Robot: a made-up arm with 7 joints.
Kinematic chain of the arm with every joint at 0, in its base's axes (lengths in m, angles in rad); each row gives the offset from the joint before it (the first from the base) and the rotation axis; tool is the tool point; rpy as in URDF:
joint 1: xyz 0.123 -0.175 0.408 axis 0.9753 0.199 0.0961
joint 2: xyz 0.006 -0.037 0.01 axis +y
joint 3: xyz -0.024 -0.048 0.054 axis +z
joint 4: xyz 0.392 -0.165 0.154 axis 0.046 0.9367 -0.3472
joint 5: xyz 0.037 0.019 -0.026 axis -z
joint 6: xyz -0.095 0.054 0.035 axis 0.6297 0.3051 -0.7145
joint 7: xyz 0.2 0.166 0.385 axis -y
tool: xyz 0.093 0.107 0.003 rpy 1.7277 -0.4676 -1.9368
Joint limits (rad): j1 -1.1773..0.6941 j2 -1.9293..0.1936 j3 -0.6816..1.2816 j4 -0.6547..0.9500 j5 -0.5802..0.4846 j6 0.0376..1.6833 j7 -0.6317..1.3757
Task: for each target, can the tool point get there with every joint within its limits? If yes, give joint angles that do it. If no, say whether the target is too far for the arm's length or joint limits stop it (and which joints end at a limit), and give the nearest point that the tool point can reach.
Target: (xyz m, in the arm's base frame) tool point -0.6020 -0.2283 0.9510
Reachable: yes | joints -0.1798 -1.5095 -0.1220 -0.3134 -0.2338 0.5483 1.1039
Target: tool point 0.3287 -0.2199 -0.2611
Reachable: no: joint limits stop it (at a limit: joint 1, joint 2, joint 4, joint 5, joint 6) | nearest point 0.6027 -0.5193 -0.1397 | short by 0.424 m
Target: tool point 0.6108 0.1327 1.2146
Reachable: yes | joints -0.2752 -0.5446 0.3134 0.5780 -0.1813 0.4554 0.6715
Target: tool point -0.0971 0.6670 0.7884
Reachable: yes | joints -0.9676 -1.2407 0.8123 -0.1164 -0.2992 1.4686 0.6142
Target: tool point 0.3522 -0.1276 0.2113
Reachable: no: joint limits stop it (at a limit: joint 2, joint 3, joint 4, joint 5, joint 6, joint 7) | nearest point 0.7524 -0.0457 0.1537 | short by 0.413 m
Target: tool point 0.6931 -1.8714 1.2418
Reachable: no: too far | nearest point 0.4443 -1.1288 0.8770 | short by 0.864 m
